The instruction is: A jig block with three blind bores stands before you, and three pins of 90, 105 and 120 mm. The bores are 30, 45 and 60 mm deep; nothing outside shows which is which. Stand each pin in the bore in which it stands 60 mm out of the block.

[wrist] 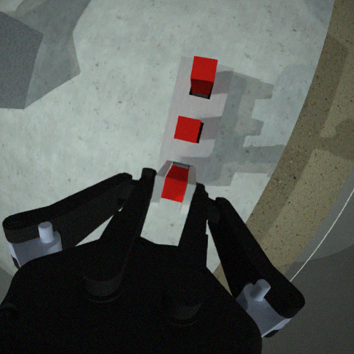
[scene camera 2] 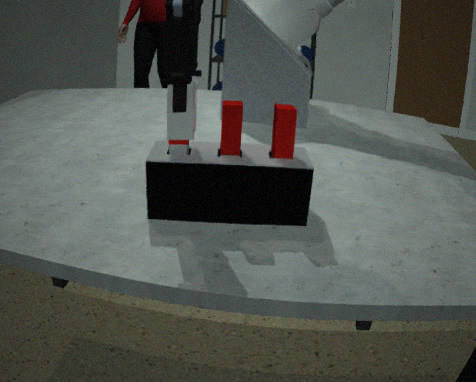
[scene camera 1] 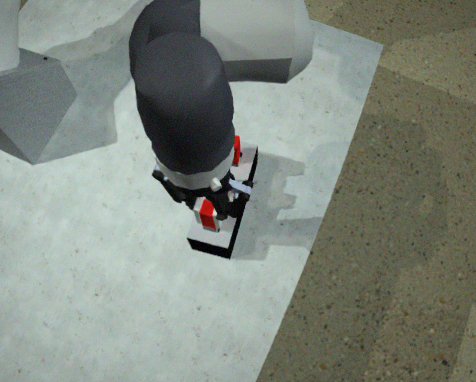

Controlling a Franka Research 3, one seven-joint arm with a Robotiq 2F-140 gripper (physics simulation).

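Observation:
The jig block (scene camera 1: 212, 239) (scene camera 2: 227, 192) (wrist: 196, 154) is dark-sided with a light top. A red pin (scene camera 2: 284, 132) (wrist: 204, 70) (scene camera 1: 237, 149) stands upright in the bore at scene camera 2's right end. Another red pin (scene camera 2: 231, 129) (wrist: 188, 129) stands upright in the middle bore; in scene camera 1 the arm hides it. My gripper (scene camera 1: 207, 216) (scene camera 2: 180, 134) (wrist: 178, 174) is shut on the third pin (scene camera 1: 208, 211) (scene camera 2: 179, 142) (wrist: 176, 181), above the left bore in scene camera 2. This pin's pale lower part enters the bore; its lower end is hidden.
The light table (scene camera 1: 100, 280) (scene camera 2: 75, 200) (wrist: 120, 65) bears the block, near the table's edge. The grey robot pedestal (scene camera 1: 35, 105) (scene camera 2: 265, 85) (wrist: 20, 65) stands behind the block in scene camera 2. A person in red (scene camera 2: 147, 12) stands beyond the table.

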